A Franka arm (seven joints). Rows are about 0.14 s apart.
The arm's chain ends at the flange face. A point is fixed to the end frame.
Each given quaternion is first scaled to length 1.
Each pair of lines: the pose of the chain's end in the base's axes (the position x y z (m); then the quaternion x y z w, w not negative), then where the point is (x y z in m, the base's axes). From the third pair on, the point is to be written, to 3 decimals.
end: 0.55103, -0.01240, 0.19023, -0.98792, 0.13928, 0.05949, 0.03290
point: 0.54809 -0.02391 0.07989
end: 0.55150, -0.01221, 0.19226, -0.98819, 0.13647, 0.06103, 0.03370
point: 0.54834 -0.02348 0.08190
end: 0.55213, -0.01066, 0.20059, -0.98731, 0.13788, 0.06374, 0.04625
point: 0.549 -0.019 0.090
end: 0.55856, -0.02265, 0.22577, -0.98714, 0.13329, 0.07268, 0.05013
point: 0.553 -0.030 0.115
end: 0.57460, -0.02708, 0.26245, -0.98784, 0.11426, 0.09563, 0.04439
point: 0.565 -0.035 0.152
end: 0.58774, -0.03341, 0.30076, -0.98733, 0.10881, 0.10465, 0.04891
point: 0.576 -0.040 0.191
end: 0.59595, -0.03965, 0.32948, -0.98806, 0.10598, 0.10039, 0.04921
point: 0.585 -0.046 0.219
